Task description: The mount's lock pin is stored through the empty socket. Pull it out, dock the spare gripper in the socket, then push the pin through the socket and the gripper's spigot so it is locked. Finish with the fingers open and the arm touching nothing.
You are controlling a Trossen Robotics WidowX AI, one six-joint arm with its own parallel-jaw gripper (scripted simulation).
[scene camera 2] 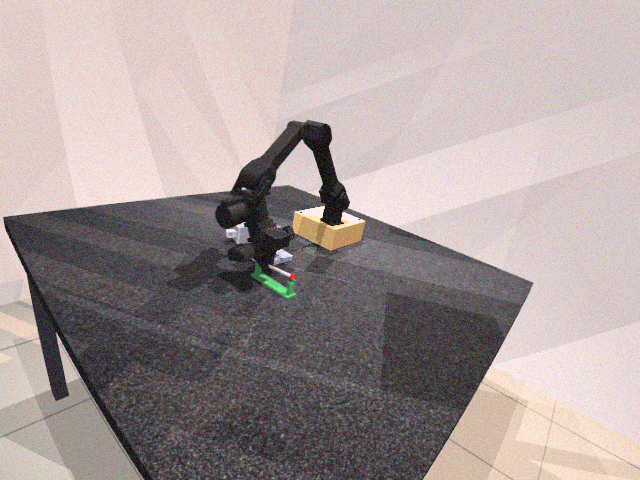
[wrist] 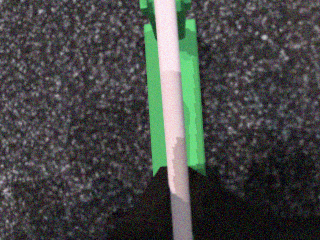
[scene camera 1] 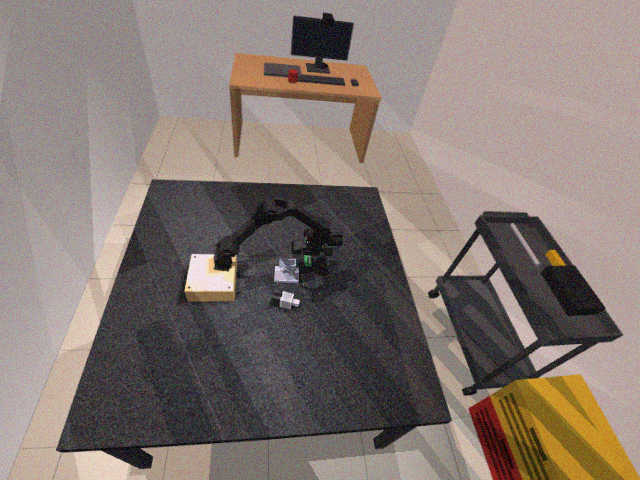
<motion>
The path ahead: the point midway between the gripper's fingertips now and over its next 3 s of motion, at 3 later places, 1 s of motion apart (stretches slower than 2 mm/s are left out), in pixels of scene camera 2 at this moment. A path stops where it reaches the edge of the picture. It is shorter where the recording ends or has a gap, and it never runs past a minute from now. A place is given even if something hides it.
My gripper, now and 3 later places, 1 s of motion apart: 269, 274; 269, 275; 269, 276; 279, 256
</motion>
